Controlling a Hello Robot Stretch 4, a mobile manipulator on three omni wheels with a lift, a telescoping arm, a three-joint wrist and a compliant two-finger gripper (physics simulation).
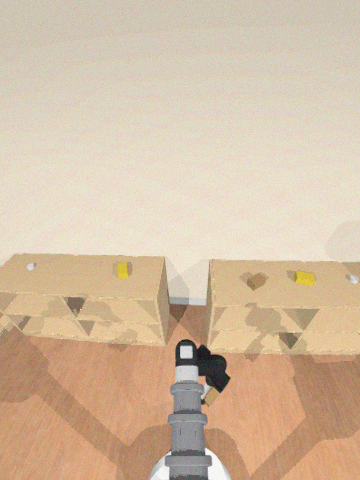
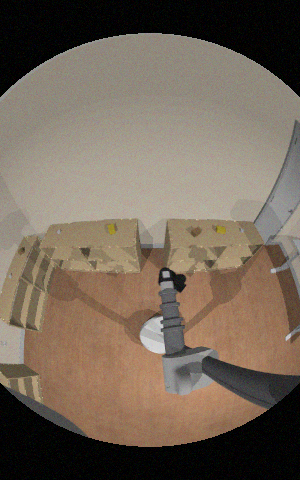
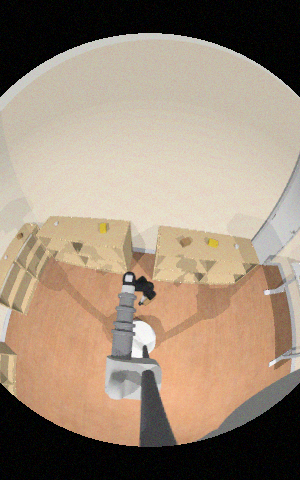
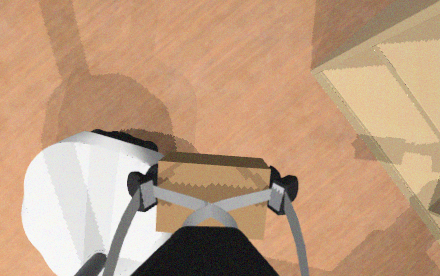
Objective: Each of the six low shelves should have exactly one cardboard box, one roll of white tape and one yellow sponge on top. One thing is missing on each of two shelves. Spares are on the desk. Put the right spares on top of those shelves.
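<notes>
My gripper (image 1: 210, 395) (image 4: 212, 179) is shut on a cardboard box (image 1: 212, 396) (image 4: 212, 175), held above the floor in front of the shelves. The left shelf (image 1: 90, 275) (image 2: 95, 235) (image 3: 82, 232) has a white tape roll (image 1: 31, 266) and a yellow sponge (image 1: 123, 270) on top; no box shows there. The right shelf (image 1: 280, 295) (image 2: 175, 230) (image 3: 165, 240) has a cardboard box (image 1: 256, 281), a yellow sponge (image 1: 304, 278) and a white tape roll (image 1: 354, 279). A third shelf (image 2: 14, 285) (image 3: 7, 275) at far left has a box (image 2: 21, 250) (image 3: 20, 235) and a tape roll (image 2: 10, 275) (image 3: 6, 257).
A narrow gap separates the two front shelves, with wall behind. Part of another shelf (image 2: 22, 371) (image 3: 7, 356) shows at lower left. White legs (image 2: 295, 332) (image 3: 280, 359) stand at the right. My round white base (image 2: 154, 336) (image 3: 145, 336) is under the arm.
</notes>
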